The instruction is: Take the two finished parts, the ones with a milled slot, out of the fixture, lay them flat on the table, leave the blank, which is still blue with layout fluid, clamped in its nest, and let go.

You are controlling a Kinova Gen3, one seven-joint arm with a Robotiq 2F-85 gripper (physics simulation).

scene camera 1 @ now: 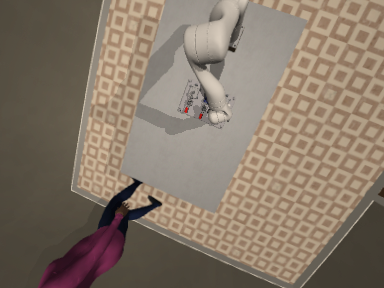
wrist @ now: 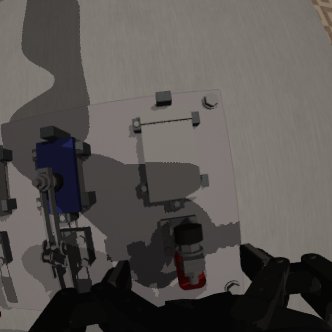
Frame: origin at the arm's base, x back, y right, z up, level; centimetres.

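Where they show: gripper, fingertip midpoint: (wrist: 185,265).
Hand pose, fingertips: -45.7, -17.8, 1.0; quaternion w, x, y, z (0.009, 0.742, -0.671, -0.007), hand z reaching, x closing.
Observation:
Things, the pixels of their top centre, and the offset from my fingertips, as dx, dy, dz. "pt": a spot on its surface instead. Level surfaces: height alone.
- blue blank at its top centre: (wrist: 55,175) +6.9, +11.7, -3.1
- toggle clamp at a spot on its surface: (wrist: 190,252) pt +2.6, +0.2, +4.1
- table at its surface level: dz -7.1
The fixture plate (scene camera 1: 194,112) (wrist: 115,117) lies on the table. In the wrist view the blue blank (wrist: 65,187) sits in the middle nest, with its clamp arm (wrist: 51,212) over it. A flat, light grey part (wrist: 170,145) lies in the right nest; I cannot make out its slot. The toggle clamp (wrist: 190,252) of that nest is swung back off the part, its black tip beyond the part's near end. My gripper (wrist: 185,265) is open and empty, with its fingers on either side of this clamp's red handle. The left nest shows in part at the left edge.
In the scene view two red clamp handles (scene camera 1: 186,110) (scene camera 1: 201,116) show on the fixture, and the arm (scene camera 1: 215,92) hides its right side and the gripper. A person (scene camera 1: 95,245) is beyond the near edge of the table (scene camera 1: 170,162). Bolt heads (wrist: 210,101) stand at plate corners.

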